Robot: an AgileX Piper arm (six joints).
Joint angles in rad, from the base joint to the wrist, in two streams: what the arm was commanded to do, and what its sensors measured. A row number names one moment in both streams.
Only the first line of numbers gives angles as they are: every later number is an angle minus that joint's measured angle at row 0.
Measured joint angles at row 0: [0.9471 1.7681 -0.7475 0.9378 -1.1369 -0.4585]
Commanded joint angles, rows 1 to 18: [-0.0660 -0.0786 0.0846 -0.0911 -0.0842 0.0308]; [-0.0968 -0.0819 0.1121 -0.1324 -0.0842 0.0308]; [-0.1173 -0.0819 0.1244 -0.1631 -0.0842 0.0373]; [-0.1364 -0.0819 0.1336 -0.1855 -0.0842 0.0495]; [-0.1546 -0.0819 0.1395 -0.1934 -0.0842 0.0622]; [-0.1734 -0.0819 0.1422 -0.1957 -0.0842 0.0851]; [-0.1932 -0.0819 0.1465 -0.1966 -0.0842 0.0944]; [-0.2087 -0.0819 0.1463 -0.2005 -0.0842 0.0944]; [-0.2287 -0.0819 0.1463 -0.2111 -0.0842 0.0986]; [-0.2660 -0.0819 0.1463 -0.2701 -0.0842 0.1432]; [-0.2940 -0.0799 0.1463 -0.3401 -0.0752 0.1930]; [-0.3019 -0.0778 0.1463 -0.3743 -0.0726 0.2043]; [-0.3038 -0.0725 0.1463 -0.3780 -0.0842 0.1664]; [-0.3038 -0.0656 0.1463 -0.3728 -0.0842 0.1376]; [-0.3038 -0.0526 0.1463 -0.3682 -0.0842 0.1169]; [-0.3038 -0.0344 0.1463 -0.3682 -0.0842 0.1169]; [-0.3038 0.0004 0.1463 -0.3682 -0.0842 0.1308]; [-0.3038 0.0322 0.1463 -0.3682 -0.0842 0.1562]
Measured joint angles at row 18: [-0.2970 -0.0287 0.1534 -0.3458 -0.0039 0.1335]
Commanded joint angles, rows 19 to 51: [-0.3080 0.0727 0.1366 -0.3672 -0.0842 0.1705]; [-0.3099 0.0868 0.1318 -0.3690 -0.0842 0.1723]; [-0.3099 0.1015 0.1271 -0.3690 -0.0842 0.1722]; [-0.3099 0.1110 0.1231 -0.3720 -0.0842 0.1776]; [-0.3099 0.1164 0.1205 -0.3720 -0.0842 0.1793]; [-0.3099 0.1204 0.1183 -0.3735 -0.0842 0.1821]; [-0.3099 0.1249 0.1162 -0.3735 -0.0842 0.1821]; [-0.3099 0.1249 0.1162 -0.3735 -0.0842 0.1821]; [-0.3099 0.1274 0.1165 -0.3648 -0.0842 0.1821]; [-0.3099 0.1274 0.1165 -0.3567 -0.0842 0.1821]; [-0.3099 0.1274 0.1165 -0.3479 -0.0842 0.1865]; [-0.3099 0.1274 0.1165 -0.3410 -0.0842 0.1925]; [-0.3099 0.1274 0.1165 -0.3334 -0.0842 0.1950]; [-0.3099 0.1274 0.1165 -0.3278 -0.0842 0.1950]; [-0.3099 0.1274 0.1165 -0.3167 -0.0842 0.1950]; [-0.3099 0.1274 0.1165 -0.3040 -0.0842 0.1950]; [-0.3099 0.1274 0.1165 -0.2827 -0.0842 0.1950]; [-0.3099 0.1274 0.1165 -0.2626 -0.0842 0.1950]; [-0.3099 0.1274 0.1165 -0.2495 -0.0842 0.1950]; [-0.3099 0.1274 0.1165 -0.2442 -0.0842 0.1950]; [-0.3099 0.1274 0.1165 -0.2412 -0.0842 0.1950]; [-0.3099 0.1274 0.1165 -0.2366 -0.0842 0.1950]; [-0.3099 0.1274 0.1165 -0.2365 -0.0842 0.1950]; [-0.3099 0.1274 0.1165 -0.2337 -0.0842 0.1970]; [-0.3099 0.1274 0.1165 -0.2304 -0.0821 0.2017]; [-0.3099 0.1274 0.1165 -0.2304 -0.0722 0.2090]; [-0.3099 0.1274 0.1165 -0.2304 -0.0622 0.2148]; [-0.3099 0.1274 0.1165 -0.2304 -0.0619 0.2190]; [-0.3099 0.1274 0.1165 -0.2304 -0.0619 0.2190]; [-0.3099 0.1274 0.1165 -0.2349 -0.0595 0.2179]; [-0.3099 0.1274 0.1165 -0.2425 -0.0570 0.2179]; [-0.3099 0.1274 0.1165 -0.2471 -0.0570 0.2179]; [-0.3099 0.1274 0.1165 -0.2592 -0.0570 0.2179]
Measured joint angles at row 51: [-0.3019 0.1402 0.1250 -0.2291 -0.0185 0.2123]
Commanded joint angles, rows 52 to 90: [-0.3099 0.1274 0.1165 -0.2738 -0.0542 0.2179]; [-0.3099 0.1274 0.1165 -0.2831 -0.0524 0.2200]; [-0.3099 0.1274 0.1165 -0.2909 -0.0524 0.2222]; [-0.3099 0.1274 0.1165 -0.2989 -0.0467 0.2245]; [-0.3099 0.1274 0.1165 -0.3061 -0.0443 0.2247]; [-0.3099 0.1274 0.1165 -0.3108 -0.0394 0.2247]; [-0.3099 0.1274 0.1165 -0.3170 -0.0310 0.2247]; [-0.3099 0.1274 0.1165 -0.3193 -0.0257 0.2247]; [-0.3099 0.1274 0.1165 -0.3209 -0.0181 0.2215]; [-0.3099 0.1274 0.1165 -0.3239 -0.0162 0.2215]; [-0.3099 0.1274 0.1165 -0.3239 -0.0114 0.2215]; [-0.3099 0.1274 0.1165 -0.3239 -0.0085 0.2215]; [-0.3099 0.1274 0.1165 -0.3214 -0.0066 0.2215]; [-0.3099 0.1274 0.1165 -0.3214 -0.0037 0.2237]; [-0.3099 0.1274 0.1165 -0.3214 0.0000 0.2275]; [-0.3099 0.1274 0.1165 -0.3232 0.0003 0.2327]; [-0.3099 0.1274 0.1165 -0.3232 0.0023 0.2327]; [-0.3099 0.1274 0.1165 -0.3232 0.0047 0.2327]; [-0.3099 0.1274 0.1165 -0.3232 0.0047 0.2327]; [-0.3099 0.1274 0.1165 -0.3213 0.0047 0.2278]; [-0.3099 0.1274 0.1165 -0.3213 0.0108 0.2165]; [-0.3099 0.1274 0.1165 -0.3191 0.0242 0.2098]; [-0.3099 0.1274 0.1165 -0.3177 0.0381 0.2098]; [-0.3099 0.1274 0.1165 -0.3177 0.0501 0.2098]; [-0.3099 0.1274 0.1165 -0.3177 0.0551 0.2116]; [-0.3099 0.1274 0.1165 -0.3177 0.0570 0.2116]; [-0.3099 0.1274 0.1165 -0.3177 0.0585 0.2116]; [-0.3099 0.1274 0.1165 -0.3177 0.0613 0.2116]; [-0.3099 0.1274 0.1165 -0.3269 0.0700 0.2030]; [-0.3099 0.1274 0.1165 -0.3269 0.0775 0.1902]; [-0.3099 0.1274 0.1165 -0.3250 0.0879 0.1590]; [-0.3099 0.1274 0.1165 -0.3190 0.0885 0.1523]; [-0.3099 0.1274 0.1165 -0.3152 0.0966 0.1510]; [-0.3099 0.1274 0.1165 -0.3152 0.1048 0.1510]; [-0.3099 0.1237 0.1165 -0.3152 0.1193 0.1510]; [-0.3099 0.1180 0.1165 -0.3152 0.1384 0.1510]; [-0.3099 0.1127 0.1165 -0.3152 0.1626 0.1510]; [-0.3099 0.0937 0.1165 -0.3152 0.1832 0.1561]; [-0.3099 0.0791 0.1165 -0.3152 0.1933 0.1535]
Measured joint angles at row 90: [-0.3068 0.1246 0.1191 -0.3196 0.1482 0.1588]
